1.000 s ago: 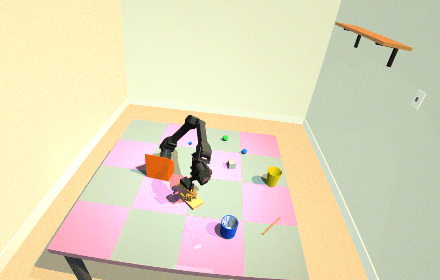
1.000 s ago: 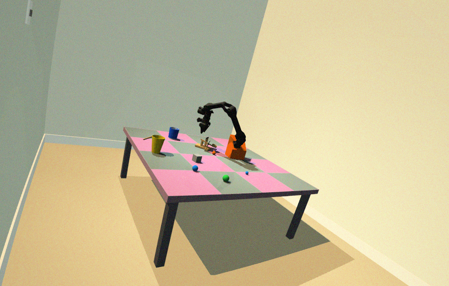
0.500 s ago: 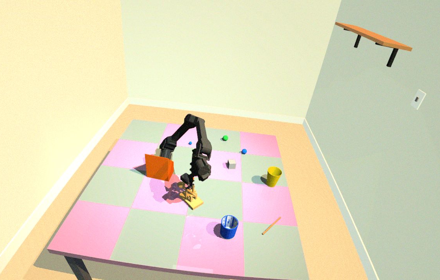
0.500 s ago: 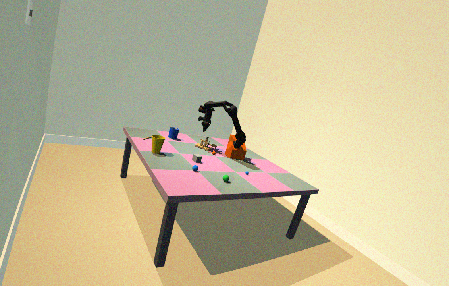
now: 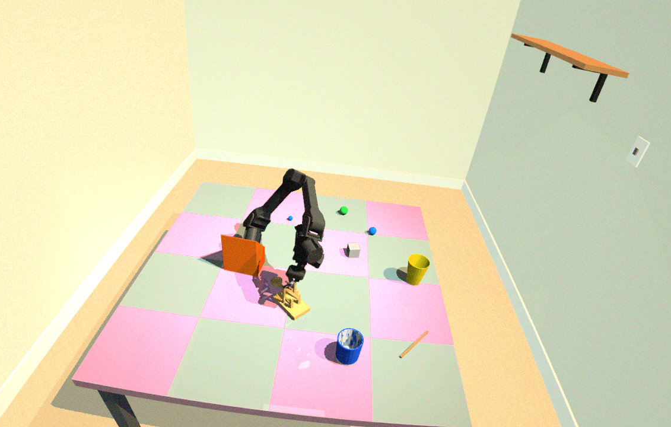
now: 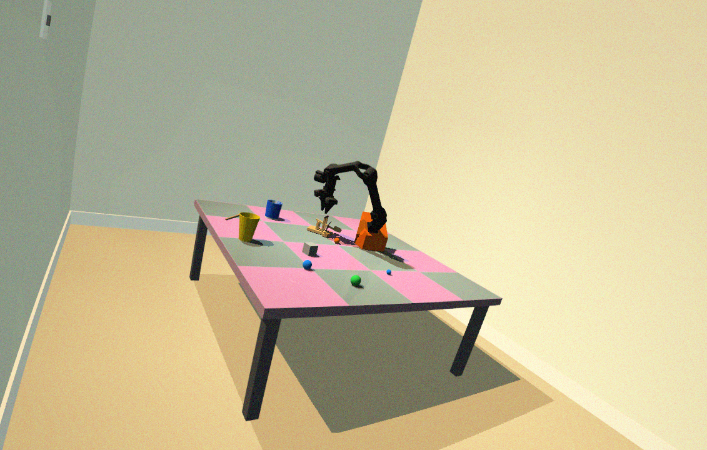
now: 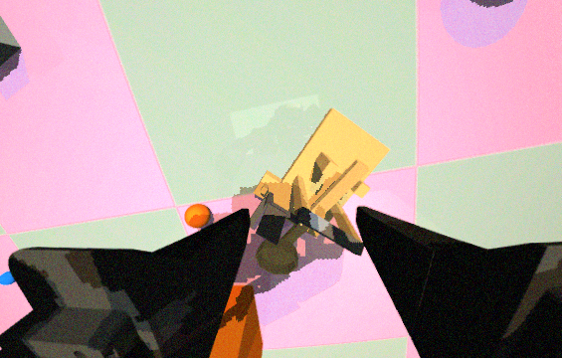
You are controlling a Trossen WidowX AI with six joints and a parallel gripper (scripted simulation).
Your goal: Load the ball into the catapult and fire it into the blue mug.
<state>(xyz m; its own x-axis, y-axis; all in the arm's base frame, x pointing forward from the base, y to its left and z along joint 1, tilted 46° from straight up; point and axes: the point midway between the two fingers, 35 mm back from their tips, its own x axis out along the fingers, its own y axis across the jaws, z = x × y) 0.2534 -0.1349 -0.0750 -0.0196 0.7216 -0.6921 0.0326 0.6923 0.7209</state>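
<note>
Now: gripper tip 13 cm to the right of the orange ball, 12 cm above it and 6 cm past it. Round my gripper tip: grey cube 35 cm to the left, 18 cm ahead, 11 cm below; then wooden stick 47 cm ahead, 13 cm below, 11 cm to the right; then blue mug 23 cm ahead, 21 cm to the right, 11 cm below.
</note>
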